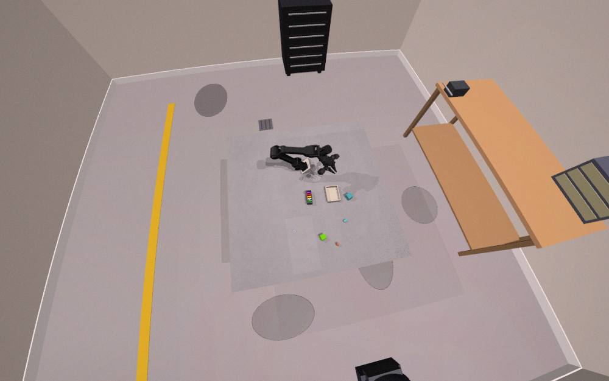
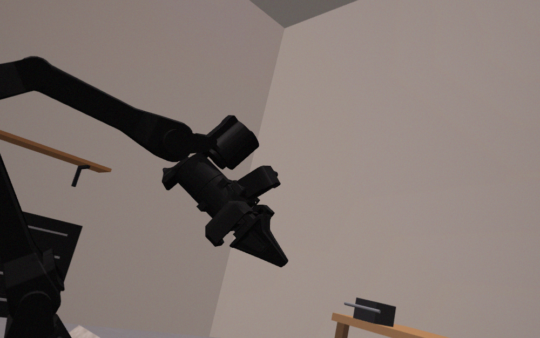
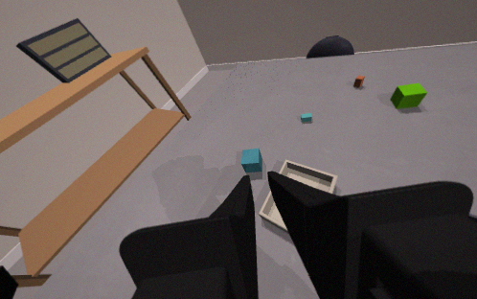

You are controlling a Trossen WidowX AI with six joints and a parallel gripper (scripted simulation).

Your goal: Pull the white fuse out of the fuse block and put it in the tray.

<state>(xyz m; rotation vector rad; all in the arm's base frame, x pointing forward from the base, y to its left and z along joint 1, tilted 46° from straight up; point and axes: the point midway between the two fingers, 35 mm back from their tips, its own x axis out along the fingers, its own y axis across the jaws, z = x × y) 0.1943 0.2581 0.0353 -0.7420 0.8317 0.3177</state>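
Right now the white fuse is 80 mm ahead of my gripper tip, 200 mm to the right of it and 200 mm below it. From my gripper tip the other things lie so: cyan cube 120 mm ahead, 110 mm to the left, 210 mm below; beige tray 70 mm ahead, 10 mm to the right, 230 mm below; purple fuse 20 mm ahead, 200 mm to the right, 200 mm below.
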